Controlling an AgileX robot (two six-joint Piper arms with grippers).
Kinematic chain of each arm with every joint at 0, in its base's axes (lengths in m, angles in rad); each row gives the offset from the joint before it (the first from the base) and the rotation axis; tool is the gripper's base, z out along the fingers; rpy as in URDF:
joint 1: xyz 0 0 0.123 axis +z
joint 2: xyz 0 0 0 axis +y
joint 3: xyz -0.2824 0 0.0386 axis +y
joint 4: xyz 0.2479 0 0.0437 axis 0.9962 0 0.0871
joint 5: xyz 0 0 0 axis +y
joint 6: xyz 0.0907 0 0.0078 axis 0.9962 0 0.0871
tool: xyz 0 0 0 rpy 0 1.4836 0
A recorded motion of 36 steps. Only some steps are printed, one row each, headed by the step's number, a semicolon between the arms.
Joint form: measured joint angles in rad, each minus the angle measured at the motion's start. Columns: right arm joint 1, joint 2, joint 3, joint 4, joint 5, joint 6; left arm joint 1, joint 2, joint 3, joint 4, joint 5, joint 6.
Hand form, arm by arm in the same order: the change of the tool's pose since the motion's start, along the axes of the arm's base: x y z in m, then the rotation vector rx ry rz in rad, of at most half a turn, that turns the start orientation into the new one. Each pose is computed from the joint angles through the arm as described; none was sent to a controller.
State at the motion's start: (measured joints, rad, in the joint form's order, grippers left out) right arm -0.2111 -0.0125 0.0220 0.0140 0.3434 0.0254; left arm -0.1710 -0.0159 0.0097 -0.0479 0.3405 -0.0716
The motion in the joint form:
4: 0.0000 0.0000 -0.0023 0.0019 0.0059 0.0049; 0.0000 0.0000 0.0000 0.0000 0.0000 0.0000
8: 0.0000 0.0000 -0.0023 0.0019 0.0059 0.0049; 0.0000 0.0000 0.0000 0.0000 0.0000 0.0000
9: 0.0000 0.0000 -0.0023 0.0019 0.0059 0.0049; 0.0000 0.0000 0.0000 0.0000 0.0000 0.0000
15: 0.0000 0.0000 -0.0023 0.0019 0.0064 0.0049; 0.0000 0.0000 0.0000 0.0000 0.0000 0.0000
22: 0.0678 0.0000 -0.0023 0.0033 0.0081 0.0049; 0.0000 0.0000 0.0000 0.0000 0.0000 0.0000
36: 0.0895 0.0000 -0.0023 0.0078 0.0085 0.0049; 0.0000 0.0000 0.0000 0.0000 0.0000 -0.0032
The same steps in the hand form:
4: -0.0002 0.0001 0.0003 0.0072 0.0022 -0.0011; 0.0000 0.0000 0.0000 0.0000 0.0000 0.0000
8: -0.0002 0.0001 0.0003 0.0072 0.0022 -0.0011; 0.0000 0.0000 0.0000 0.0000 0.0000 0.0000
9: -0.0002 0.0001 0.0003 0.0072 0.0022 -0.0011; 0.0000 0.0000 0.0000 0.0000 0.0000 0.0000
15: -0.0002 0.0001 0.0002 0.0073 0.0026 -0.0011; 0.0000 0.0000 0.0000 0.0000 0.0000 0.0000
22: 0.0004 0.0037 0.0001 0.0089 0.0043 0.0669; 0.0000 0.0000 0.0000 0.0000 0.0000 0.0000
36: 0.0005 0.0050 0.0000 0.0134 0.0041 0.0890; 0.0000 0.0000 0.0000 -0.0030 0.0006 0.0008

